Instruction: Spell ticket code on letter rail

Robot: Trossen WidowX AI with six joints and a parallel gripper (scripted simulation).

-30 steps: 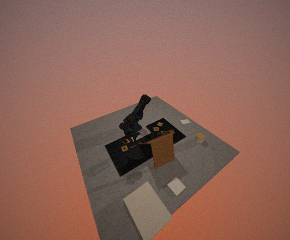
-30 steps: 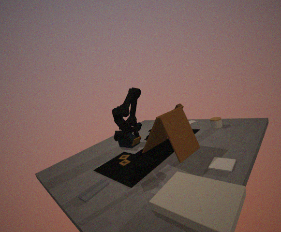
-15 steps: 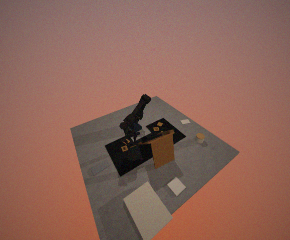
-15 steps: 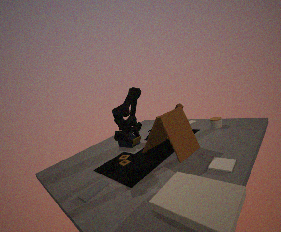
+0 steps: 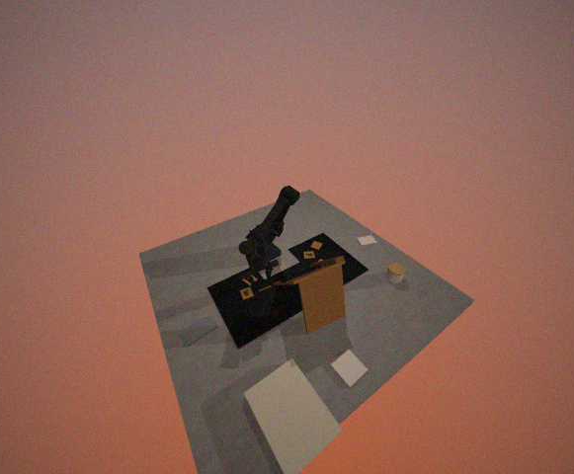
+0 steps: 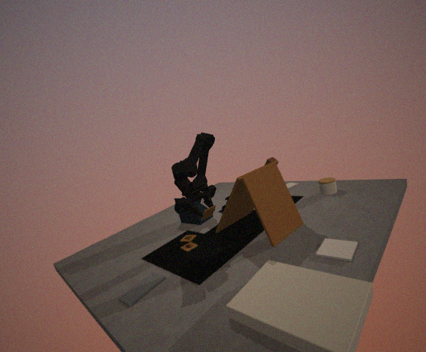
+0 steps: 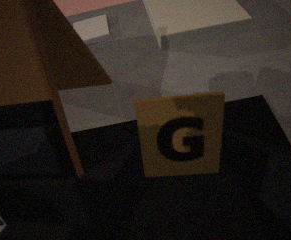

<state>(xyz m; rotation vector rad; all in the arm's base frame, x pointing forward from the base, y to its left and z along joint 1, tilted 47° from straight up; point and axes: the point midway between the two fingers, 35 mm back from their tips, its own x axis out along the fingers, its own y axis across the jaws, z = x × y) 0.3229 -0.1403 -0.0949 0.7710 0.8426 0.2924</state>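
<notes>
Now: gripper tip 40 mm past the white ticket, 220 mm to the right of it and 70 mm above it. The rest, counted from my gripper tip: black mat (140 mm behind, 180 mm to the left, 150 mm below); then flat grey plate (50 mm behind, 310 mm to the right, 150 mm below); then large white slab (420 mm ahead, 120 mm to the right, 130 mm below).
</notes>
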